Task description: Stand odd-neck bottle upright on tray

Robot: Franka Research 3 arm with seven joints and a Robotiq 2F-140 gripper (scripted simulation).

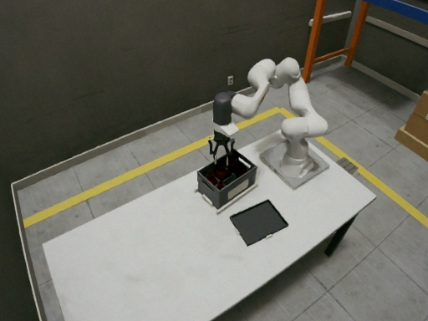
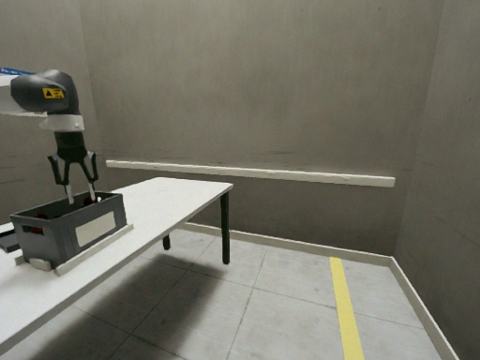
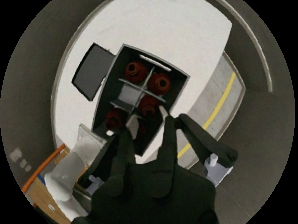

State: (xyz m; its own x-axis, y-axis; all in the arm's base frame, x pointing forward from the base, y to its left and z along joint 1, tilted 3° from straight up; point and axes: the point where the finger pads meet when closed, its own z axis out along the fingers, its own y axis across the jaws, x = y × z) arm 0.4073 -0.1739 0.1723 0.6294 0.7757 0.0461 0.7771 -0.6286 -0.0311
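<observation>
Right now my hand is 130 mm above the dark grey crate, 40 mm to the right of it and 10 mm past it. From my hand the other things lie so: flat black tray 330 mm to the left, 200 mm below, 10 mm behind.
</observation>
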